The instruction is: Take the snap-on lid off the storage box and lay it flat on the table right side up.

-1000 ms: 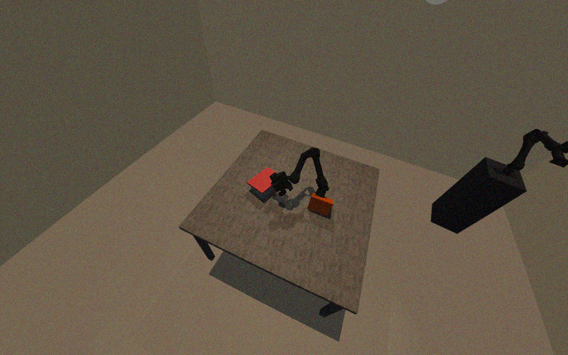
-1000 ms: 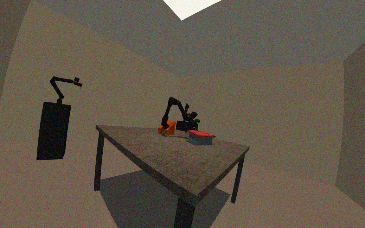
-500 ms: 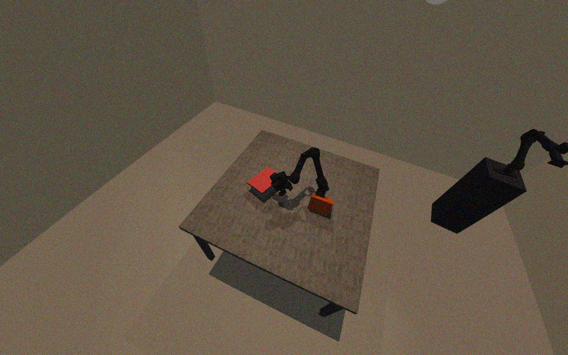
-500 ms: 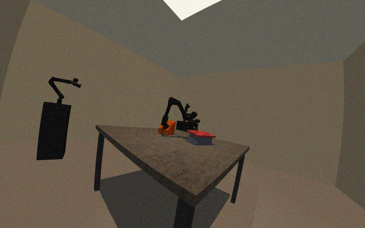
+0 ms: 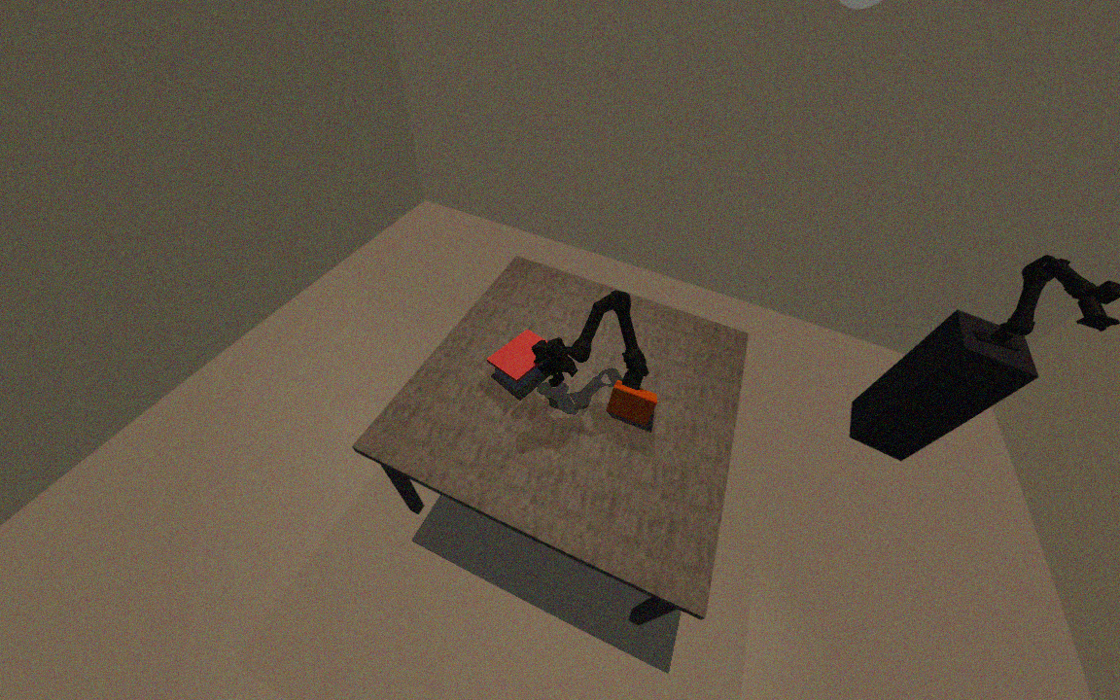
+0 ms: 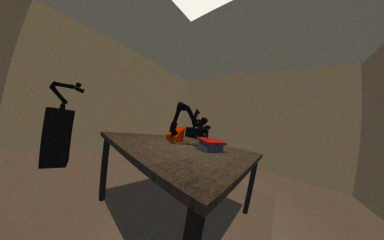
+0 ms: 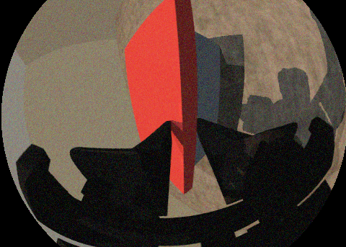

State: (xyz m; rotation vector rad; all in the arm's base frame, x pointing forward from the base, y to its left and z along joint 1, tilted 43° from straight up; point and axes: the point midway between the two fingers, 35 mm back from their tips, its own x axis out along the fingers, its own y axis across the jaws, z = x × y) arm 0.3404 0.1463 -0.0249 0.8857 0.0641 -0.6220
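The lid is 70 mm ahead of my gripper tip and 10 mm to the right of it. Round my gripper tip: blue-grey storage box 70 mm ahead, 10 mm to the right, 60 mm below.
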